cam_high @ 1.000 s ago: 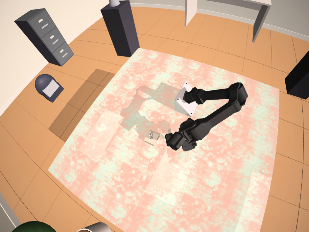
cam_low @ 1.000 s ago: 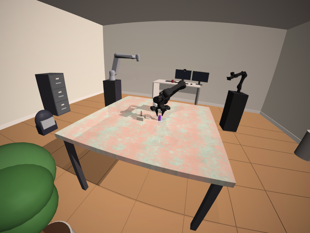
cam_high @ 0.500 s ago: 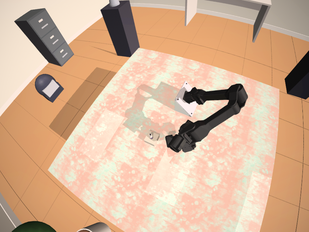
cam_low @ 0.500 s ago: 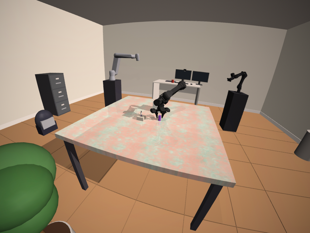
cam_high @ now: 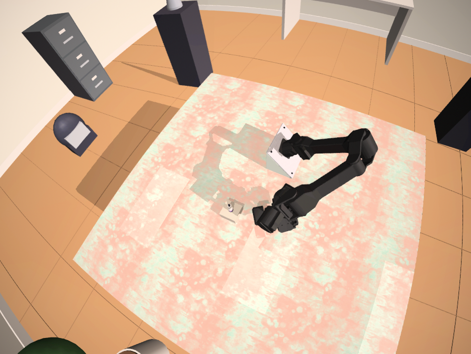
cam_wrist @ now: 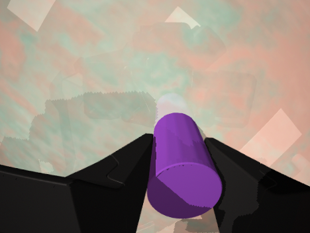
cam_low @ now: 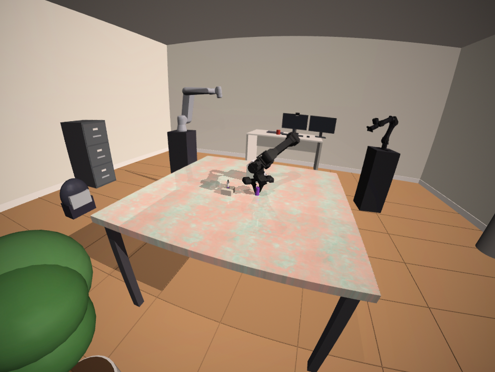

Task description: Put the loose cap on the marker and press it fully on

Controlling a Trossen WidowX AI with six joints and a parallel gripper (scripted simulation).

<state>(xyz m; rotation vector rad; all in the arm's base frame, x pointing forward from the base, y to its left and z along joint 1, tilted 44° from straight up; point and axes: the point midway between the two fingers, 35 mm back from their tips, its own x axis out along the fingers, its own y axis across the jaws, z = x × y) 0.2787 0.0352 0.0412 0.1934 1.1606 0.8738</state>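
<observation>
Now: gripper tip 18 cm to the left of the holder block and 3 cm short of it. From my gripper tip the other things lie so: purple marker cap (1 cm above).
</observation>
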